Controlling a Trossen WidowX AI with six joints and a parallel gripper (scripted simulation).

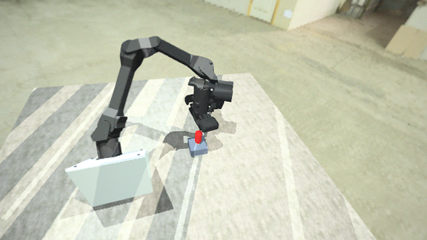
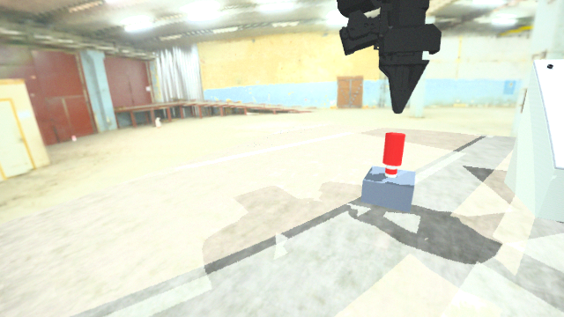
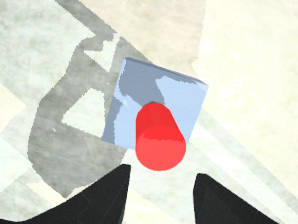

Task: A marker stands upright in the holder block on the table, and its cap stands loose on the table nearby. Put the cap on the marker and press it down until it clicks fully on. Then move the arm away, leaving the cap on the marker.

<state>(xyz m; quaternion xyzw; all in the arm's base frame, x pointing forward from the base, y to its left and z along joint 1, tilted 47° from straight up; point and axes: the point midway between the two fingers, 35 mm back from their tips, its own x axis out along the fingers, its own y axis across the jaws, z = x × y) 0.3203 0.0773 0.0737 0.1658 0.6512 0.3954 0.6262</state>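
Now: the red cap 60 mm below my gripper tip. Also, from my gripper tip: holder block: 120 mm below.
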